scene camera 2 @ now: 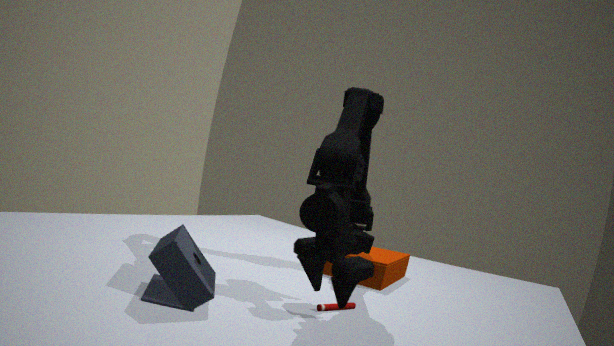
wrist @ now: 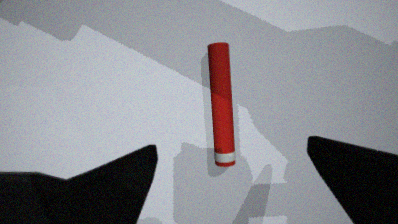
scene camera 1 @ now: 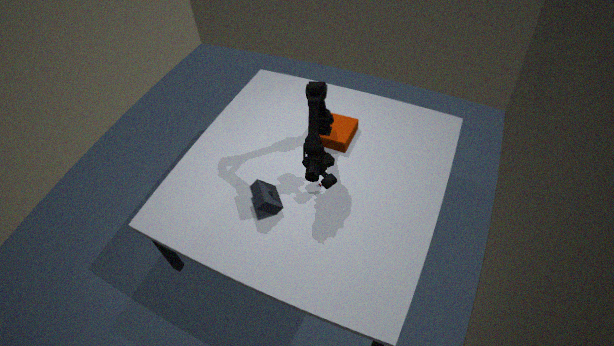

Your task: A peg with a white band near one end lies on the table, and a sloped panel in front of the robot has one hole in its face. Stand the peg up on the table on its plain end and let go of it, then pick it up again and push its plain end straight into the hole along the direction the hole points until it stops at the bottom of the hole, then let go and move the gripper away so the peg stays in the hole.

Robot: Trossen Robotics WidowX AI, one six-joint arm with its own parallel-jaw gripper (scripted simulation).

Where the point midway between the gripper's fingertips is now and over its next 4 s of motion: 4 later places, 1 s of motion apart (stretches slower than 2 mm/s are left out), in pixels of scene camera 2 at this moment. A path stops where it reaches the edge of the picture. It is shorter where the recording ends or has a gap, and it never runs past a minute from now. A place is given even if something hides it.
The gripper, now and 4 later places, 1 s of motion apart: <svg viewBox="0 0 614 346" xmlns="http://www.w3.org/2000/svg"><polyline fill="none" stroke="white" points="328,299 328,306 330,298 335,292 341,286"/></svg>
